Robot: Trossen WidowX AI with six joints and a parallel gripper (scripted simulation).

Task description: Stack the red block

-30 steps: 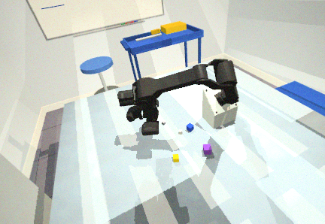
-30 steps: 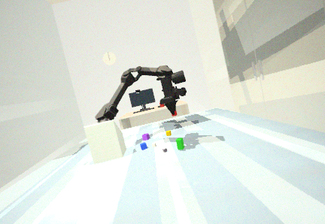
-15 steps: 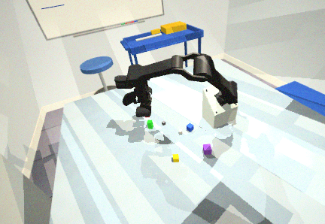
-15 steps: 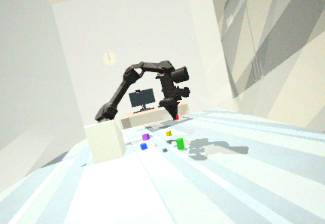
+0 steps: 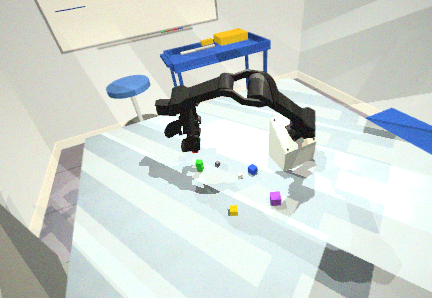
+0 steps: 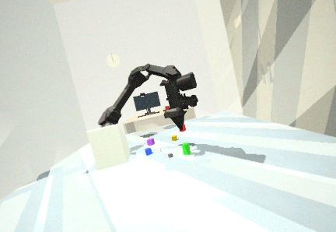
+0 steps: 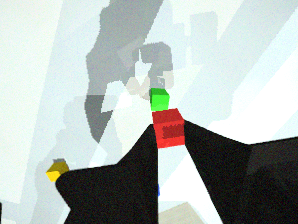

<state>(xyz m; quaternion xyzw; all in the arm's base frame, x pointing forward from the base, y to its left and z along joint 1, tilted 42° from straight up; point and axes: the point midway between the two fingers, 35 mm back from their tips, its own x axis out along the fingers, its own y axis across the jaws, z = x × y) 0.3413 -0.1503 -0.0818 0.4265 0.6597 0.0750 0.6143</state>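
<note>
Right now my gripper tip is 7 cm past the small grey cube, 2 cm to the right of it and 10 cm above it. From my gripper tip the other things lie so: yellow block 1 cm behind, 25 cm to the left, 10 cm below; red block right at my gripper tip; blue block 17 cm behind, 14 cm to the left, 10 cm below.
</note>
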